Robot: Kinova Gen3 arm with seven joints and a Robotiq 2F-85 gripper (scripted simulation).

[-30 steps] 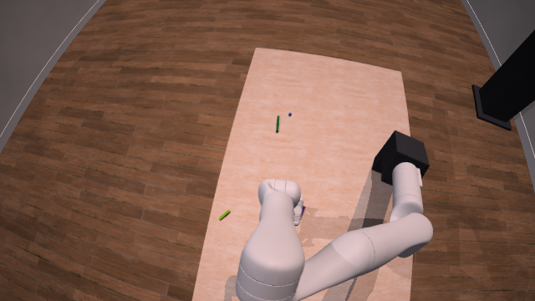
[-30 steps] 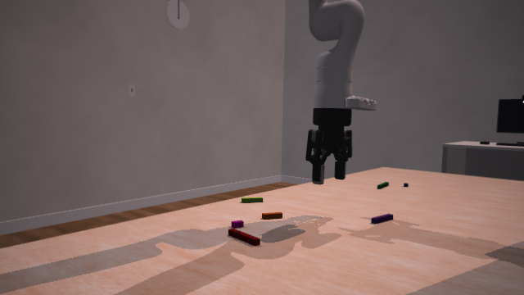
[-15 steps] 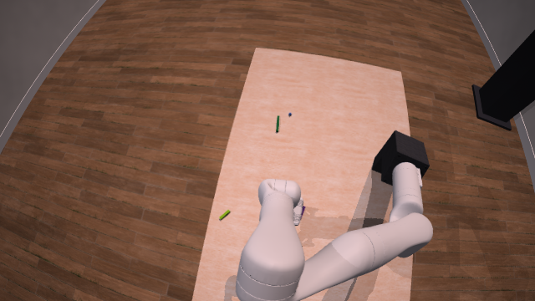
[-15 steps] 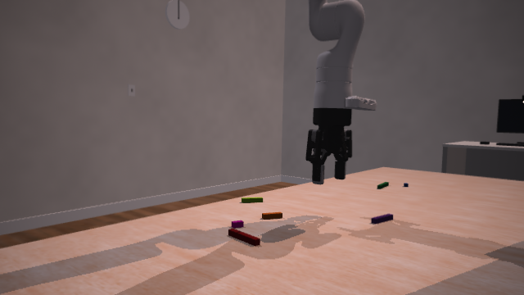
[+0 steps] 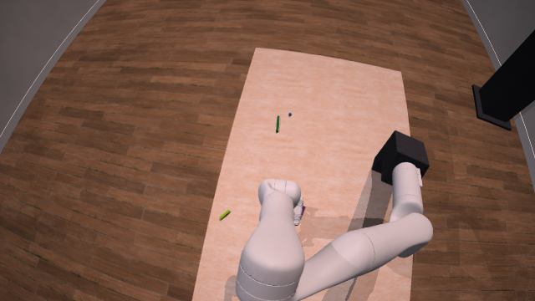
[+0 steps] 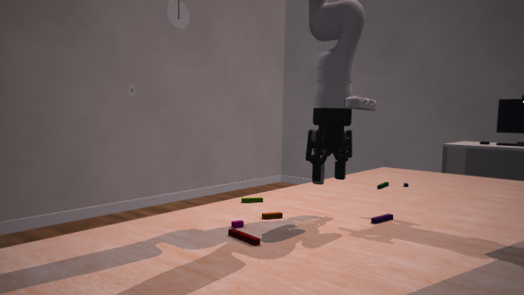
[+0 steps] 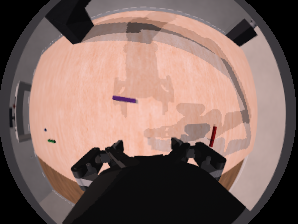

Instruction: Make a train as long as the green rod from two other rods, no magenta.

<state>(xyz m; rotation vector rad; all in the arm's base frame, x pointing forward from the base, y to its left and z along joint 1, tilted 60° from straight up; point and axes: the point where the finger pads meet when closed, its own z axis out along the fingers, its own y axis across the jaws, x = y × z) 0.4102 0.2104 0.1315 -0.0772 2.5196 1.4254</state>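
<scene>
The blue rod is 9 cm ahead of my hand, 49 cm to the right of it and 8 cm below it. From my hand the other things lie so: orange rod: 7 cm ahead, 9 cm to the left, 8 cm below; magenta rod: 6 cm ahead, 19 cm to the left, 8 cm below; purple rod: 8 cm behind, 7 cm to the right, 8 cm below.
</scene>
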